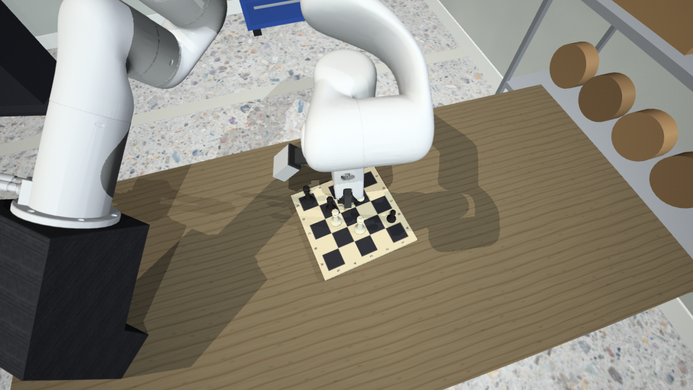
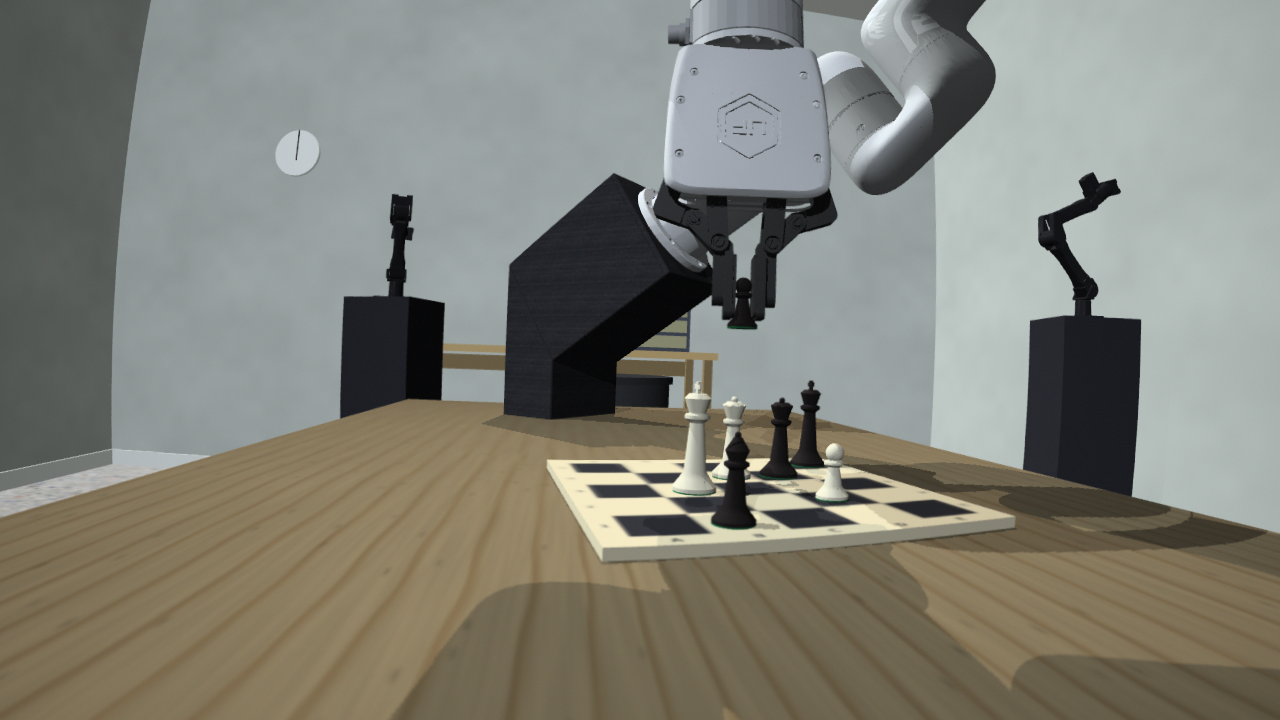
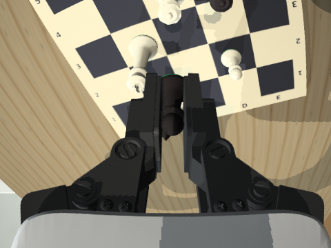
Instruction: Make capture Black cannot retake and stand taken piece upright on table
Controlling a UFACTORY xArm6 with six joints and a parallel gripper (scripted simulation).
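Right now the white queen is 100 mm below my hand and 20 mm behind it. Round my hand: white king: 90 mm below, 30 mm ahead, 20 mm to the right; black queen: 100 mm below, 30 mm to the left, 30 mm behind; black pawn: 10 mm below.
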